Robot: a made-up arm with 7 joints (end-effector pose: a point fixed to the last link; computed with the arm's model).
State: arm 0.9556 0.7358 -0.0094 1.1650 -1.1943 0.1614 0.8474
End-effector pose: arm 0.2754 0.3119 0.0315 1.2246 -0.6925 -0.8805
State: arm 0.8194 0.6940 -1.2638 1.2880 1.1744 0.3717 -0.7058
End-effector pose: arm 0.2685 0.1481 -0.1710 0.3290 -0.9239 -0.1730
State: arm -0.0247 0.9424 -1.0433 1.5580 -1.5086 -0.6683 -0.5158
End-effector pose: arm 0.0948 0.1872 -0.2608 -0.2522 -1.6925 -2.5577
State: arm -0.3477 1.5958 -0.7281 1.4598 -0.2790 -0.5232 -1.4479
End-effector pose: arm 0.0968 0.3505 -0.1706 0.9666 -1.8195 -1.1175
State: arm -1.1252 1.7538 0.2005 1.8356 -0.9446 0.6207 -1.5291
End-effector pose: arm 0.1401 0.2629 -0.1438 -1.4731 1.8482 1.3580
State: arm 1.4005 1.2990 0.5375 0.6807 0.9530 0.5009 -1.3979
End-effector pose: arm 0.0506 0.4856 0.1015 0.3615 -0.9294 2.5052
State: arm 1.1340 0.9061 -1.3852 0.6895 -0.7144 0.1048 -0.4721
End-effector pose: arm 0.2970 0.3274 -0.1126 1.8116 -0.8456 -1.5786
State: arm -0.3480 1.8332 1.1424 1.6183 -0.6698 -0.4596 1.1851
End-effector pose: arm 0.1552 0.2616 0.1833 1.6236 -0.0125 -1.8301
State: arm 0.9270 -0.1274 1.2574 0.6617 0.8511 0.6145 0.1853
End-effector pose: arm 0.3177 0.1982 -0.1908 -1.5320 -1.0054 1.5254
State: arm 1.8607 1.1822 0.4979 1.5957 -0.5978 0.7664 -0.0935
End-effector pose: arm -0.0655 0.3420 0.1647 1.6483 -1.7855 1.8685
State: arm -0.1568 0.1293 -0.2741 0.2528 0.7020 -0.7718 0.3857
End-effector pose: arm -0.0133 0.1641 -0.3938 -0.1615 -0.9132 0.2023
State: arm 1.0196 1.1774 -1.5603 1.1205 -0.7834 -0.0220 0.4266
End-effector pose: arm 0.2366 0.3213 -0.1432 0.9236 0.0079 -2.0426
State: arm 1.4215 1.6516 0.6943 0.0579 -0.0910 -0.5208 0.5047
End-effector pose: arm -0.0378 0.5238 0.0147 1.3282 -2.0119 0.7759
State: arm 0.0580 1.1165 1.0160 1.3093 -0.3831 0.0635 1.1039
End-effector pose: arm 0.0999 0.4240 0.0445 0.8662 -0.9834 -0.5874
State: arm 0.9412 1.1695 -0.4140 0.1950 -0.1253 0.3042 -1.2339
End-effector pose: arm 0.1574 0.4847 -0.0706 2.4587 -0.2892 0.4622
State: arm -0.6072 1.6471 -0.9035 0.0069 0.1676 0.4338 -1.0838
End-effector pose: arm 0.0174 0.5249 0.0236 2.4250 0.9554 -1.6787
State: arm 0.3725 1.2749 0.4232 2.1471 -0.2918 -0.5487 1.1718
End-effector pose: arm 0.1284 0.2318 0.0936 1.3510 -0.8534 -2.3078
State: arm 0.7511 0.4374 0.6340 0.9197 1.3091 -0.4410 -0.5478
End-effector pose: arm 0.2645 0.3483 -0.0945 -0.2733 -1.6415 2.3114
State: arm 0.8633 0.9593 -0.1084 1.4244 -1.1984 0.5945 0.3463
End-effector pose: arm 0.2410 0.3008 0.0540 1.9601 -0.7489 -0.4081
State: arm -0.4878 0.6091 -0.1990 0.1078 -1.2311 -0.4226 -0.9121
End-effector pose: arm -0.1353 0.3511 -0.3003 0.5924 -0.3271 -1.5652
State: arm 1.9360 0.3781 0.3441 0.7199 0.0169 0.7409 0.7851
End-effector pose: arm 0.2431 0.2974 0.2265 -0.5955 -2.0654 -0.2028
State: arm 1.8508 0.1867 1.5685 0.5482 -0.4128 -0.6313 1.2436
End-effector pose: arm 0.3302 0.2985 0.0952 -0.2346 -3.0765 0.0358
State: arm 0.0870 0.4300 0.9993 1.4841 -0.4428 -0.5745 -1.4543
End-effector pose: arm 0.1188 0.3699 -0.1157 -2.0696 1.6603 -1.2606
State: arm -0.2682 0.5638 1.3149 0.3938 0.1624 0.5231 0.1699
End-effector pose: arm -0.0565 0.3951 -0.2794 0.3536 -0.2402 1.3379
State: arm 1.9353 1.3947 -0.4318 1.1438 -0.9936 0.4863 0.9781
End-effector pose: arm 0.0572 0.3905 0.1997 1.5067 -0.8272 0.1358
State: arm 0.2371 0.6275 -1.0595 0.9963 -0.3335 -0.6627 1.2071
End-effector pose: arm 0.1590 0.1883 -0.3063 -0.9550 -0.1407 -2.1811
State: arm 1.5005 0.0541 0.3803 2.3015 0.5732 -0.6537 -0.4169
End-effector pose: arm 0.0704 0.1859 0.1344 0.6186 1.6615 -0.6276
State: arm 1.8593 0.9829 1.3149 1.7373 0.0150 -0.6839 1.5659
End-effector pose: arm -0.0797 0.3704 0.0287 -2.3718 1.7808 0.0393
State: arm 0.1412 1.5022 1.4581 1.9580 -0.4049 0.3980 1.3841
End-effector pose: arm -0.0041 0.2615 0.1773 1.5765 -1.1831 -0.7006
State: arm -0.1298 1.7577 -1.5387 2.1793 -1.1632 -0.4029 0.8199
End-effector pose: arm -0.0137 0.2393 -0.1460 -0.9840 0.4694 -2.8673
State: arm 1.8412 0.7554 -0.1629 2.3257 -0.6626 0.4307 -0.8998
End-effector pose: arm 0.0194 0.1510 0.1553 -0.9263 1.4978 -1.0219
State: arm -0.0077 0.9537 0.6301 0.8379 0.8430 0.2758 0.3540
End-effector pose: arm 0.1198 0.4491 -0.1215 0.2068 -1.3359 0.6383
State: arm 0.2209 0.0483 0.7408 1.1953 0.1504 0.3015 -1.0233
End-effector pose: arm 0.1928 0.2662 -0.2286 1.0322 -0.6087 1.3387
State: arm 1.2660 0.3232 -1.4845 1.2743 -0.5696 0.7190 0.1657
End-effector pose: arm 0.2952 0.0269 -0.0755 1.3019 -1.2160 -1.5944
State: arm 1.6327 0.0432 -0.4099 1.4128 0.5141 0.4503 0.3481
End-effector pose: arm 0.2211 0.0579 0.1961 -0.5704 -2.3009 -1.0089
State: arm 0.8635 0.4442 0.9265 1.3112 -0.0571 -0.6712 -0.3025
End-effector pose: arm 0.1964 0.3745 -0.0144 -1.3009 2.5626 -1.1706
